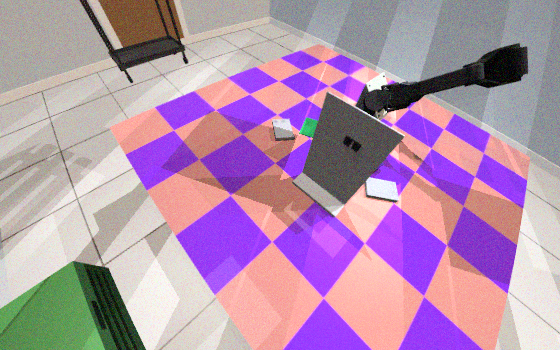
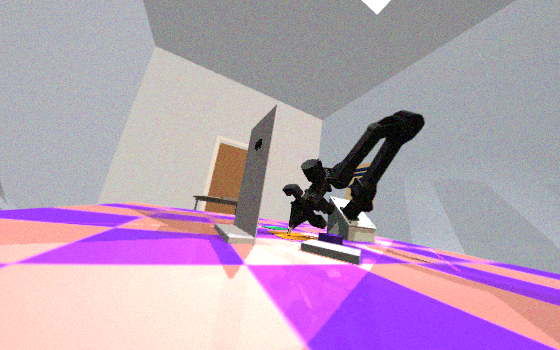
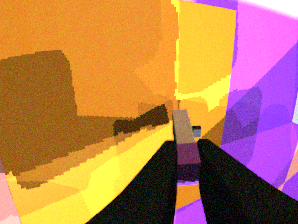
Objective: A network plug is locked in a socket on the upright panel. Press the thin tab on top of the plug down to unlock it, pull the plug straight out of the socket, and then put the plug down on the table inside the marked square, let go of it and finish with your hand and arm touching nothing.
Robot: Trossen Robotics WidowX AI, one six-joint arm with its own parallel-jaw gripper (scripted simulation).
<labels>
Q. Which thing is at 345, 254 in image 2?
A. A grey slab.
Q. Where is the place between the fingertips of my gripper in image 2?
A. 290, 227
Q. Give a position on a network plug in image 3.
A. At 188, 157
</labels>
